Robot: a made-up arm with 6 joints. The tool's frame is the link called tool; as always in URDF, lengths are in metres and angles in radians. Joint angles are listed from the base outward.
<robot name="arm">
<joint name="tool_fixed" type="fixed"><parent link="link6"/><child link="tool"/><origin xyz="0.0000 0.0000 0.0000" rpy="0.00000 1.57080 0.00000"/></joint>
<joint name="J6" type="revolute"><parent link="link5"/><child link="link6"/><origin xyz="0.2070 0.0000 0.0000" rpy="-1.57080 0.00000 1.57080"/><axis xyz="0 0 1"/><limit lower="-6.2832" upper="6.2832"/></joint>
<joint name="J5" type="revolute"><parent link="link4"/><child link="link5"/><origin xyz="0.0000 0.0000 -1.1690" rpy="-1.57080 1.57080 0.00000"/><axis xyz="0 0 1"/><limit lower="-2.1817" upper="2.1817"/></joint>
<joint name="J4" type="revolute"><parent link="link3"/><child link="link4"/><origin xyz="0.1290 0.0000 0.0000" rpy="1.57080 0.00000 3.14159"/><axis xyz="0 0 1"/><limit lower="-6.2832" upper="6.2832"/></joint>
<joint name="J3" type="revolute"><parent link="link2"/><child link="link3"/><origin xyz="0.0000 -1.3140 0.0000" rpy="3.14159 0.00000 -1.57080"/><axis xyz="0 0 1"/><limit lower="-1.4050" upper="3.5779"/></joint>
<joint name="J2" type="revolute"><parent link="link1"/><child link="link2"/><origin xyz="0.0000 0.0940 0.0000" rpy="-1.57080 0.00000 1.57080"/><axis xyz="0 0 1"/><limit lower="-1.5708" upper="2.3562"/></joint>
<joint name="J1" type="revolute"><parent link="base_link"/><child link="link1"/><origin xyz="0.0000 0.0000 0.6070" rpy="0.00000 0.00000 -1.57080"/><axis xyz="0 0 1"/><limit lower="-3.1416" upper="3.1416"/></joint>
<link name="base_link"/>
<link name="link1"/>
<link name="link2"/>
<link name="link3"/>
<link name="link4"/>
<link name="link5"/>
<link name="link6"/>
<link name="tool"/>
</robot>
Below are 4 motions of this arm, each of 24 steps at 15 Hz.
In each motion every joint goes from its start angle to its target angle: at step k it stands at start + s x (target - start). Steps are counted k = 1, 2, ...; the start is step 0. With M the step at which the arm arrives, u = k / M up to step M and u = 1 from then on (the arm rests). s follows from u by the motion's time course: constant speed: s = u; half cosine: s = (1 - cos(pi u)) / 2; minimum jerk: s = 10 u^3 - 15 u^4 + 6 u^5.
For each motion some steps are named. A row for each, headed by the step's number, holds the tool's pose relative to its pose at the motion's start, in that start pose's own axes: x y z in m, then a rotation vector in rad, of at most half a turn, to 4 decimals.
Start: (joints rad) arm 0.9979 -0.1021 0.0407 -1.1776 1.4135 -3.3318
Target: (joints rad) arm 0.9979 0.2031 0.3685 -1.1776 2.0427 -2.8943
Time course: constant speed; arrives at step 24
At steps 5, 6, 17, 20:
5: 0.0109 0.0107 0.0532 -0.0867 0.1315 -0.0196
6: 0.0124 0.0135 0.0638 -0.1039 0.1580 -0.0220
17: 0.0140 0.0571 0.1782 -0.2897 0.4532 -0.0150
20: 0.0097 0.0733 0.2090 -0.3384 0.5341 -0.0024

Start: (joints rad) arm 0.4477 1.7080 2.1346 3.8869 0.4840 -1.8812
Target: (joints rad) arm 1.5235 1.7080 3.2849 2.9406 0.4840 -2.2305
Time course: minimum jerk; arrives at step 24
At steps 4, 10, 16, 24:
4: -0.0525 -0.0773 0.0651 0.0574 -0.0375 -0.0439
10: -0.6872 -0.6530 0.4723 0.5788 -0.4504 -0.3659
16: -1.7956 -1.0334 0.4547 1.3236 -1.2458 -0.6175
24: -2.2313 -1.0098 0.2380 1.6506 -1.6858 -0.6539

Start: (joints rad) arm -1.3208 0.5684 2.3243 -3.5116 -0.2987 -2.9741
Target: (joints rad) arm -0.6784 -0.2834 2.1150 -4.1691 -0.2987 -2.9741
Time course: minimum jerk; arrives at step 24
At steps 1, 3, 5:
1: 0.0007 0.0004 0.0009 0.0009 -0.0004 -0.0002
3: 0.0168 0.0089 0.0217 0.0203 -0.0095 -0.0059
5: 0.0662 0.0324 0.0893 0.0817 -0.0382 -0.0235

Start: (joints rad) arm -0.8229 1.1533 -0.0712 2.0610 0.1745 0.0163
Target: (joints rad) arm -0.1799 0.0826 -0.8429 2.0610 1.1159 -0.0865
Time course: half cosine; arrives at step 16
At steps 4, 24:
4: -0.1877 -0.0978 0.2038 -0.0835 -0.1467 -0.0331
24: -1.1949 0.3102 1.1946 -0.6334 -1.0290 0.0595

